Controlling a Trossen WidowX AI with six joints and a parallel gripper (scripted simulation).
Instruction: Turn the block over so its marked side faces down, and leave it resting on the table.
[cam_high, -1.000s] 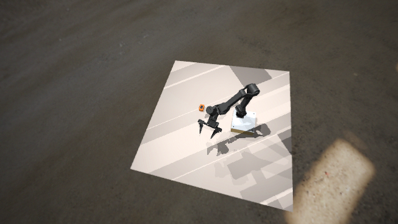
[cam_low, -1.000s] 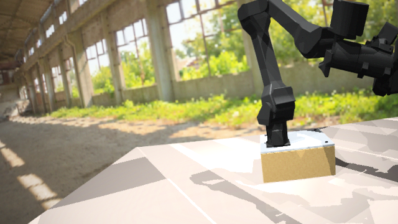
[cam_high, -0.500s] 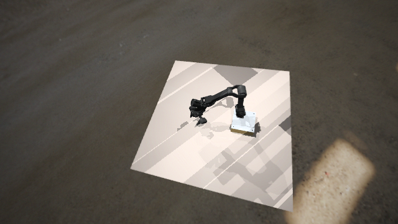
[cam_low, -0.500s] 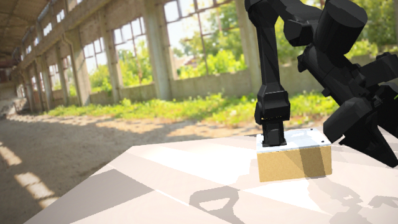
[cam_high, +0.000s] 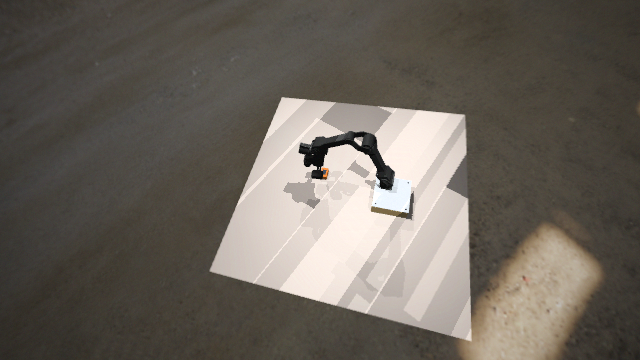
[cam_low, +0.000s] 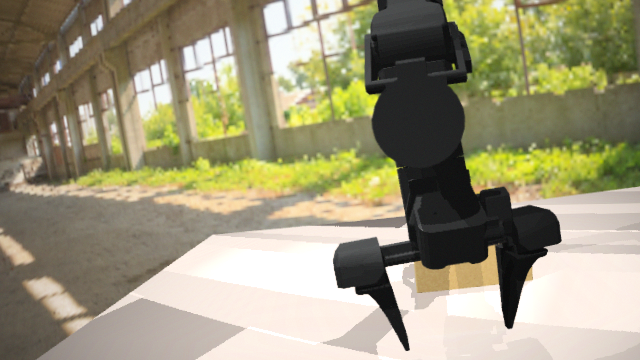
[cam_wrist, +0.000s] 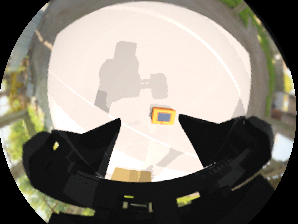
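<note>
My gripper tip is now 2 cm past the orange block, 4 cm to the left of it and 8 cm above it.
</note>
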